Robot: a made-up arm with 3 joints.
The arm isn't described. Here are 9 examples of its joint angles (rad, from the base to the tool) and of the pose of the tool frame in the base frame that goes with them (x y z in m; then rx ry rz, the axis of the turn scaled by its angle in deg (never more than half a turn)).
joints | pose
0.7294 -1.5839 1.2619 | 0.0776 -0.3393 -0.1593 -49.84 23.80 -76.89
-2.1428 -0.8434 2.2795 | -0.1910 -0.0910 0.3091 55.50 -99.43 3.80
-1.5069 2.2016 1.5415 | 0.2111 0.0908 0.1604 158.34 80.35 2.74
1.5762 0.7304 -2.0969 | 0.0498 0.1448 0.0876 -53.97 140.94 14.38
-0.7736 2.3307 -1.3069 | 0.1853 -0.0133 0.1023 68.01 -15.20 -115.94
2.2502 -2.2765 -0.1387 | -0.0511 -0.3625 0.0829 -73.45 -64.03 -129.77
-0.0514 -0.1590 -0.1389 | 0.0407 0.0564 -0.3321 -9.07 -5.00 0.87
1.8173 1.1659 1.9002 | 0.0474 0.2336 -0.0600 -18.98 4.20 64.07
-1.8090 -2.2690 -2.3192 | -0.1071 -0.2194 0.0543 61.95 -15.39 115.23
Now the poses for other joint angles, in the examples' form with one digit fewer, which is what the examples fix.
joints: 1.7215 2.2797 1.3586
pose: -0.222 0.080 -0.075 4.0 -10.9 131.0
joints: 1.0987 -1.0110 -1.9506
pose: 0.250 -0.070 -0.020 -77.4 -153.4 35.1
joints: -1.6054 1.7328 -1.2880
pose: 0.110 0.114 -0.051 12.3 13.4 -98.8
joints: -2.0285 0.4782 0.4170
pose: -0.252 0.235 0.164 24.6 136.8 -25.6
